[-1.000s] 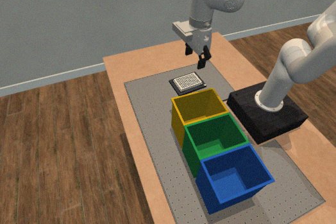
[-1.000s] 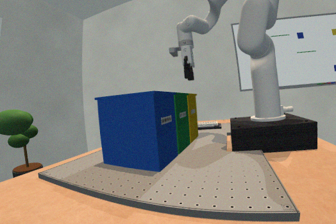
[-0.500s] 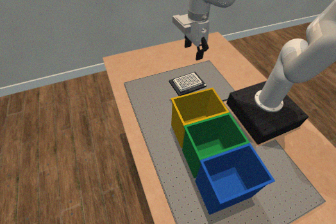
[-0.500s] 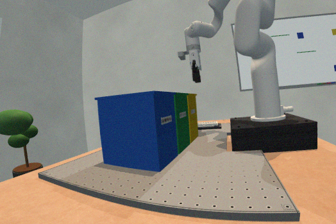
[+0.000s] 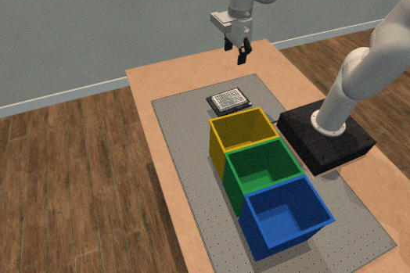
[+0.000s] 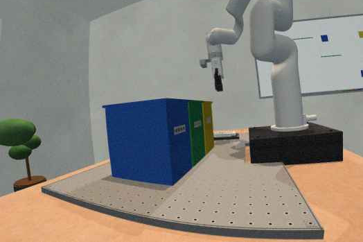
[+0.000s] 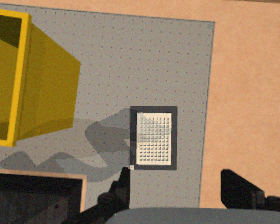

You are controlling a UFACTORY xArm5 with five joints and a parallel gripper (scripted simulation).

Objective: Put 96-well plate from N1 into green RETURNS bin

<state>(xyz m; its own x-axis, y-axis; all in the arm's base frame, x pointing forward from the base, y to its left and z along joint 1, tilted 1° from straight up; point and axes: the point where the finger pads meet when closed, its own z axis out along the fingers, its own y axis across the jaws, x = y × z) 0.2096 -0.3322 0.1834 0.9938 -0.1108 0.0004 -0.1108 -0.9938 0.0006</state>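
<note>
My hand is 23 cm above the white 96-well plate. Round my hand: nest frame 24 cm below; yellow bin 14 cm ahead, 24 cm to the left, 16 cm below; green bin 17 cm ahead, 37 cm to the left, 16 cm below.
</note>
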